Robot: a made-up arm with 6 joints.
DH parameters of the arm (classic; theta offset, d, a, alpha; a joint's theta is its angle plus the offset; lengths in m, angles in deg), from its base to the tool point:
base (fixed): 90 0.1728 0 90
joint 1: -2.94 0 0.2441 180
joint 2: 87.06 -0.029 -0.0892 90
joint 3: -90 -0.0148 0.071 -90
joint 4: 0 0.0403 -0.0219 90
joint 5: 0 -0.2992 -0.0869 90
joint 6: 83.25 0 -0.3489 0
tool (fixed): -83.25 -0.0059 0 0
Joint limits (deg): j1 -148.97..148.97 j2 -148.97..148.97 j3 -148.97..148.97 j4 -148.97..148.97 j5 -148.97..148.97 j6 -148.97..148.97
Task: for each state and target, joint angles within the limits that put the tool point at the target. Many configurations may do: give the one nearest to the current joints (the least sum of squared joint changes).
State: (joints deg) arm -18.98 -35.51 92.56 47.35 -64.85 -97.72
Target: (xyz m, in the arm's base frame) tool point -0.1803 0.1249 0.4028
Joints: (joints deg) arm -27.23 -53.25 109.67 33.50 -44.99 -126.20
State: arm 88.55 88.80 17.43 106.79 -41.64 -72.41
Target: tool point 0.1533 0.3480 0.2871
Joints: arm 105.43 91.18 0.32 125.53 -39.62 -104.66
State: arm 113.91 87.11 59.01 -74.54 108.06 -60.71
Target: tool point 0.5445 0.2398 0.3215
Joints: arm 104.21 78.39 58.83 -95.17 124.05 -54.24
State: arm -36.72 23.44 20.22 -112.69 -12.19 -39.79
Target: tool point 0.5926 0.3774 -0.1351
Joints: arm 7.71 9.28 24.82 -139.93 -14.94 -44.79
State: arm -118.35 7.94 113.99 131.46 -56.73 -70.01
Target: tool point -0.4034 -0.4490 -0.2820
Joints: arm -131.92 16.33 104.46 148.77 -60.00 -79.18
